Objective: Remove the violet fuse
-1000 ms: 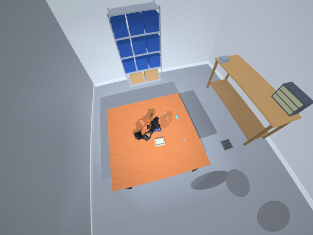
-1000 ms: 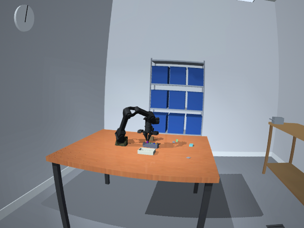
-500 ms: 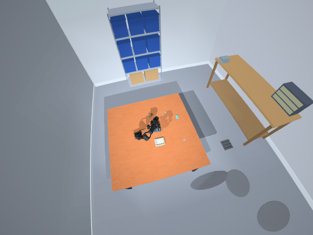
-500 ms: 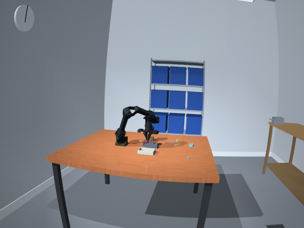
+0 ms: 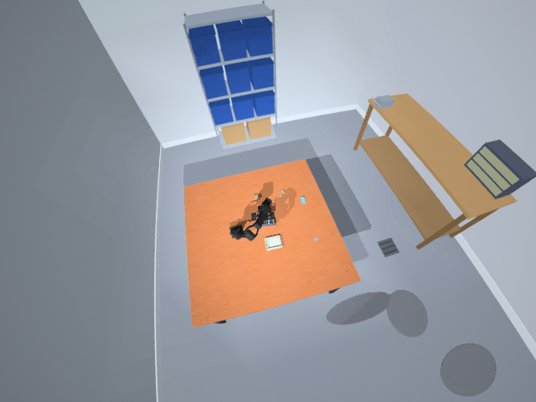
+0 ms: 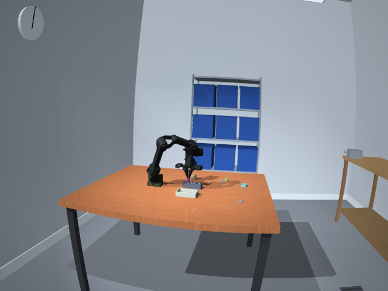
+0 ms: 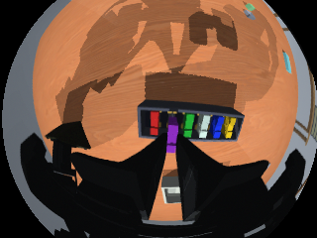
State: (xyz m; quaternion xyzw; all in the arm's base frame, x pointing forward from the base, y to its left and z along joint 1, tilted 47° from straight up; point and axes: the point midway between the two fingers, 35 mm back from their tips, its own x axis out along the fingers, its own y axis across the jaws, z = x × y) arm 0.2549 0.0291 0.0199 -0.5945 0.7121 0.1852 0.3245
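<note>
Now: the white tray 20 mm ahead of my gripper tip, 200 mm to the right of it and 60 mm below it. Round my gripper tip: violet fuse: 10 mm below.
</note>
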